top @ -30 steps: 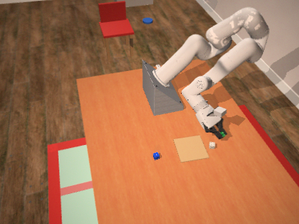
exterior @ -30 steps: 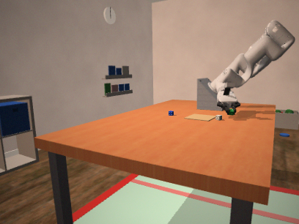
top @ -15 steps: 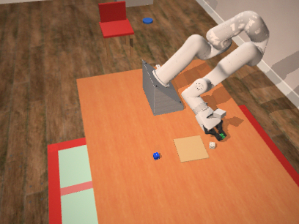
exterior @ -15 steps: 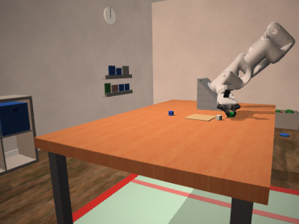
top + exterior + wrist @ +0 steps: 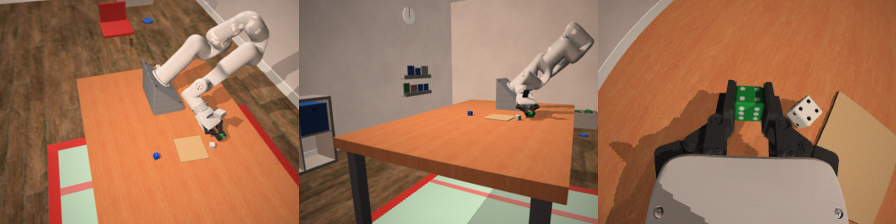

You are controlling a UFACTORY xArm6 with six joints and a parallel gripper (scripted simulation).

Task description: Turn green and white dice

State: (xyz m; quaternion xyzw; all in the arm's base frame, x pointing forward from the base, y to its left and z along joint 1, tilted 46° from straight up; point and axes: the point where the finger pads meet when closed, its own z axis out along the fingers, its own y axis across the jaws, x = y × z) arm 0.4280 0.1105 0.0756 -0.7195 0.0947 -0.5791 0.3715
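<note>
Now: hand 60 mm to the left of the white die, 20 mm short of it and 20 mm above it. Also, from my hand: tan mat 160 mm to the right, 40 mm below, 10 mm behind; then green die 10 mm below, 10 mm ahead; then blue die 340 mm to the right, 30 mm behind, 20 mm below.
</note>
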